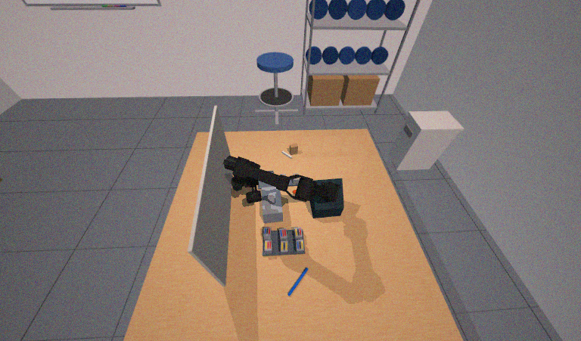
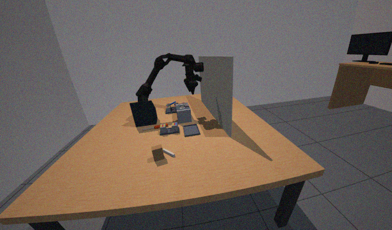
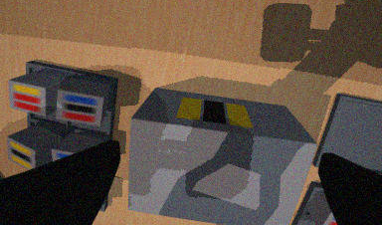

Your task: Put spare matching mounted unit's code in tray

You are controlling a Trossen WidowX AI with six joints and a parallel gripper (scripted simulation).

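The grey spare lies 13 cm behind my gripper tip, 21 cm to the left of it and 15 cm below it. The rest, counted from my gripper tip: grey mounted unit 8 cm behind, 1 cm to the right, 14 cm below; then tall grey panel 16 cm ahead, 3 cm above; then grey tray 4 cm behind, 22 cm to the right, 19 cm below.
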